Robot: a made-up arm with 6 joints. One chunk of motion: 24 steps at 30 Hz.
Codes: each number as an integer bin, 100 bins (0 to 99) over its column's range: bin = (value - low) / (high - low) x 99, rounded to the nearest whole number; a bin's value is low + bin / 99 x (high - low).
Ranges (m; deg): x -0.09..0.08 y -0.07..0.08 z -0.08..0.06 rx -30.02..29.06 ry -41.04..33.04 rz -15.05..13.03
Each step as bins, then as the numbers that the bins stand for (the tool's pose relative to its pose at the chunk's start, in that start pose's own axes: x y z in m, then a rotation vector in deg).
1 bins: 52 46 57 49 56 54
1 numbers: -0.0007 -0.0003 0.0006 -0.78 0.86 0.27
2 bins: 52 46 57 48 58 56
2 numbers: -0.0007 -0.0003 0.0006 -1.38 2.36 0.83
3 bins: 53 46 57 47 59 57
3 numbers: 0.0010 -0.0003 0.0006 -1.97 3.11 1.12
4 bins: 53 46 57 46 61 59
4 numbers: 0.0010 -0.0003 0.0006 -2.57 4.61 1.68
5 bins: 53 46 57 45 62 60
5 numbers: 0.0010 -0.0003 0.0006 -3.17 5.35 1.97
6 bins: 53 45 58 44 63 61
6 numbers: 0.0010 -0.0018 0.0020 -3.76 6.10 2.25
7 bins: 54 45 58 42 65 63
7 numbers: 0.0027 -0.0018 0.0020 -4.96 7.60 2.82
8 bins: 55 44 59 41 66 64
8 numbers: 0.0044 -0.0033 0.0034 -5.55 8.35 3.10
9 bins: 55 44 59 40 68 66
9 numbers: 0.0044 -0.0033 0.0034 -6.15 9.84 3.67
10 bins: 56 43 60 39 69 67
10 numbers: 0.0062 -0.0048 0.0048 -6.75 10.59 3.95
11 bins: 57 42 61 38 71 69
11 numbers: 0.0079 -0.0064 0.0063 -7.34 12.09 4.52
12 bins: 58 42 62 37 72 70
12 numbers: 0.0096 -0.0064 0.0077 -7.94 12.84 4.80
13 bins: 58 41 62 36 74 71
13 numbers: 0.0096 -0.0079 0.0077 -8.54 14.33 5.09
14 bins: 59 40 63 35 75 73
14 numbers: 0.0113 -0.0094 0.0091 -9.13 15.08 5.66
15 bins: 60 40 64 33 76 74
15 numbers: 0.0130 -0.0094 0.0105 -10.33 15.83 5.94
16 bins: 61 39 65 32 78 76
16 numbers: 0.0147 -0.0109 0.0119 -10.92 17.33 6.51
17 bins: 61 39 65 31 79 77
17 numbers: 0.0147 -0.0109 0.0119 -11.52 18.07 6.79
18 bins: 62 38 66 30 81 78
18 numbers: 0.0165 -0.0124 0.0133 -12.12 19.57 7.07
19 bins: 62 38 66 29 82 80
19 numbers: 0.0165 -0.0124 0.0133 -12.71 20.32 7.64
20 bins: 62 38 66 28 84 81
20 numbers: 0.0165 -0.0124 0.0133 -13.31 21.82 7.92
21 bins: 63 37 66 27 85 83
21 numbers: 0.0182 -0.0139 0.0133 -13.91 22.56 8.49
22 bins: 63 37 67 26 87 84
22 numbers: 0.0182 -0.0139 0.0147 -14.50 24.06 8.78
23 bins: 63 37 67 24 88 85
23 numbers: 0.0182 -0.0139 0.0147 -15.70 24.81 9.06
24 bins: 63 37 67 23 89 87
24 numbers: 0.0182 -0.0139 0.0147 -16.29 25.56 9.63
